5 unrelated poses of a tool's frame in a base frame.
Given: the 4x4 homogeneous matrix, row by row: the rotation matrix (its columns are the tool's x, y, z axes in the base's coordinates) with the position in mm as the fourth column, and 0 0 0 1 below. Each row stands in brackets.
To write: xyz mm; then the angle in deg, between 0 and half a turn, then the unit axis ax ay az. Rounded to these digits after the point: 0 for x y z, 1 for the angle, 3 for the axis. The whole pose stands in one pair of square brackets.
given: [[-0.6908 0.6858 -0.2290 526], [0.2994 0.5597 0.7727 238], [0.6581 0.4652 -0.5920 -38], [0 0 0 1]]
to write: [526 238 -38 149.5 -0.303 -0.874 -0.381]
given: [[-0.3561 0.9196 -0.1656 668], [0.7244 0.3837 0.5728 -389], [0.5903 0.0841 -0.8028 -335], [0 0 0 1]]
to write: [668 -389 -335 152.6 -0.531 -0.821 -0.212]
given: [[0.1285 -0.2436 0.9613 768], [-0.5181 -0.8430 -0.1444 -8], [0.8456 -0.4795 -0.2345 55], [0 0 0 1]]
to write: [768 -8 55 167.0 -0.747 0.258 -0.612]
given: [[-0.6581 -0.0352 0.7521 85], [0.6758 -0.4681 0.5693 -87], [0.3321 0.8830 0.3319 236], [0 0 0 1]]
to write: [85 -87 236 153.8 0.355 0.476 0.805]
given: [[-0.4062 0.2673 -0.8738 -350], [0.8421 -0.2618 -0.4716 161], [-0.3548 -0.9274 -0.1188 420], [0 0 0 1]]
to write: [-350 161 420 153.3 -0.507 -0.578 0.640]
